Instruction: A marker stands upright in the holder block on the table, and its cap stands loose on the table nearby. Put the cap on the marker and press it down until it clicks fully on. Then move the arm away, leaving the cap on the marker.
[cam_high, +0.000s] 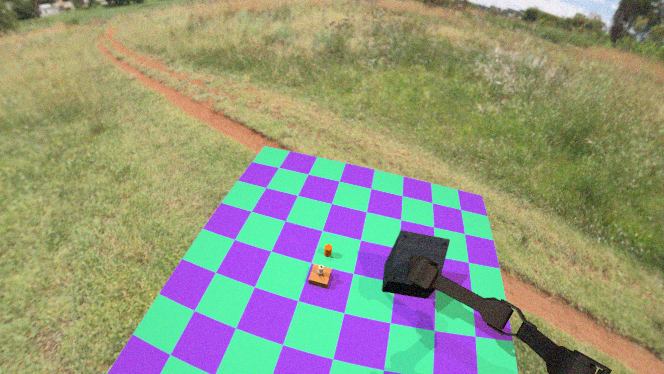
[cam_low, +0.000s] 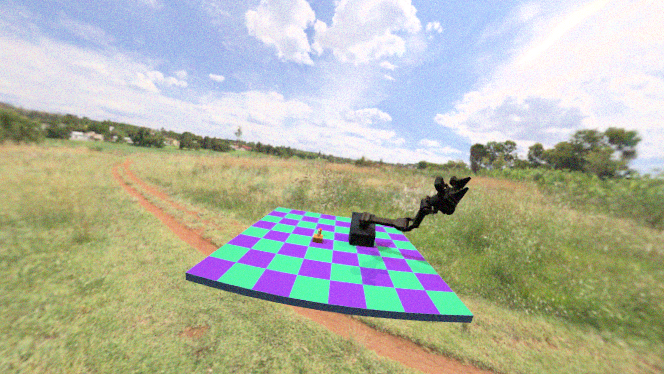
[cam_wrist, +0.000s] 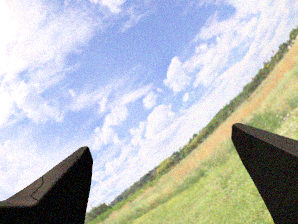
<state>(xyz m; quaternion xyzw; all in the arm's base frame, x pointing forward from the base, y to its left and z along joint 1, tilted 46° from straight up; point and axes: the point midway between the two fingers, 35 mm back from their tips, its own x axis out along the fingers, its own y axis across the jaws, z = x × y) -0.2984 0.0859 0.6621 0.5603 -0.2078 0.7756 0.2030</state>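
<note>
Now: gripper tip 63 cm to the left of the orange cap, 62 cm short of it and 54 cm above it. Also, from my gripper tip: marker 62 cm ahead, 52 cm to the right, 49 cm below; holder block 62 cm ahead, 55 cm below, 52 cm to the right.
</note>
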